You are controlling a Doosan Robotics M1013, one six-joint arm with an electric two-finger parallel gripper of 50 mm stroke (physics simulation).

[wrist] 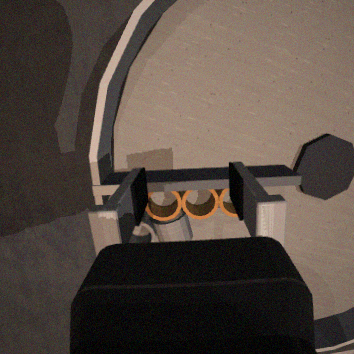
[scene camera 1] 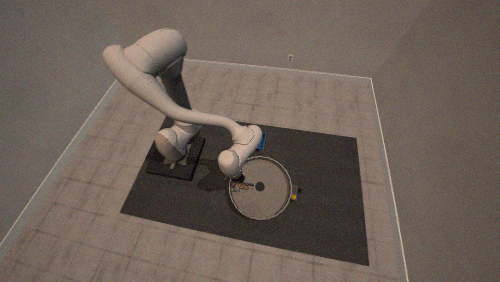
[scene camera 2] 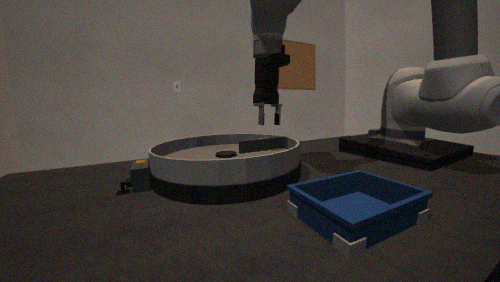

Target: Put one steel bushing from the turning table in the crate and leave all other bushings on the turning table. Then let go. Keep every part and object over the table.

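Frame: origin at the arm's base, x ahead, y left, z up, level; centimetres.
Seen in the pictures: gripper, fingertip midpoint: [wrist: 187, 181] [scene camera 2: 269, 124]; arm's base at its link origin: [scene camera 1: 178, 154] [scene camera 2: 400, 141].
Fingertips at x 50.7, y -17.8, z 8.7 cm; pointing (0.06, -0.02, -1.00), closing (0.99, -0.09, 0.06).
Note:
Pixels of each thing's middle, then the offset from my fingertips to it. "*": a spot on its surface instead.
- bushing at the middle of its body: [wrist: 172, 226] dx -1.9, dy -6.4, dz -6.7 cm
- blue crate at the middle of its body: [scene camera 2: 356, 202] [scene camera 1: 253, 140] dx +6.8, dy +33.6, dz -11.1 cm
- dark divider bar at a spot on its surface: [wrist: 200, 176] [scene camera 2: 263, 142] * dx +1.2, dy -1.5, dz -5.4 cm
- small box with a yellow top, surface spot: [scene camera 2: 140, 175] * dx +37.0, dy -1.3, dz -9.4 cm
My gripper [scene camera 2: 269, 123] [wrist: 187, 181] is open and empty, above the turning table [scene camera 1: 265, 206] [scene camera 2: 225, 171] [wrist: 225, 75] near its rim. In the wrist view, two grey steel bushings show low between the fingers, partly hidden by the gripper body: one bushing [wrist: 176, 229] lies on its side, the other [wrist: 143, 231] is left of it. Three orange-rimmed bushings stand in a row along the divider; the left one [wrist: 164, 219] and middle one [wrist: 200, 217] show between the fingers, and the right finger partly covers the third. The blue crate [scene camera 1: 262, 142] [scene camera 2: 320, 220] shows no part inside.
A dark divider bar [scene camera 2: 262, 145] [wrist: 200, 176] runs from the table's raised rim to its dark centre hub [scene camera 1: 260, 186] [scene camera 2: 226, 154] [wrist: 326, 166]. A small box with a yellow top [scene camera 1: 294, 197] [scene camera 2: 140, 175] stands beside the turning table. The robot base plate [scene camera 2: 405, 150] is behind the crate.

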